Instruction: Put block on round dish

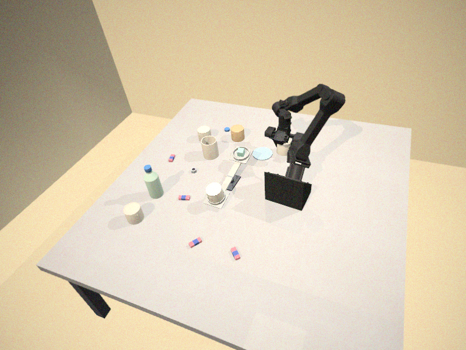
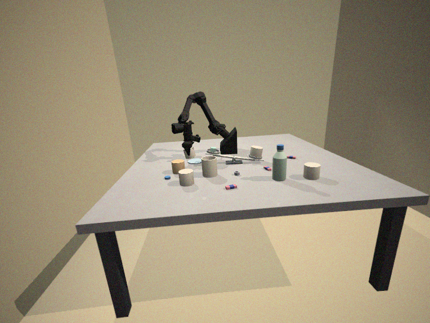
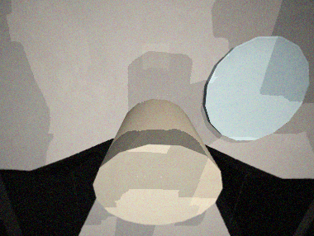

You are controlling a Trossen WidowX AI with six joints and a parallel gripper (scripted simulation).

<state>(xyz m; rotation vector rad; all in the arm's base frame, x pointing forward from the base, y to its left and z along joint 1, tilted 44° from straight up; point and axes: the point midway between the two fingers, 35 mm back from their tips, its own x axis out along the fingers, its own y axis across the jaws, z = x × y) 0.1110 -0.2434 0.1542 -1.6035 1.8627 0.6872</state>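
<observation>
Right now the green block is 170 mm ahead of my gripper tip, 150 mm to the left of it and 60 mm above it. The rest, counted from my gripper tip: pale blue round dish: 100 mm ahead, 40 mm to the left, 20 mm below; then balance: 280 mm to the left, 180 mm ahead, 10 mm above; then orange cylinder: 280 mm ahead, 40 mm to the right, 10 mm above.
</observation>
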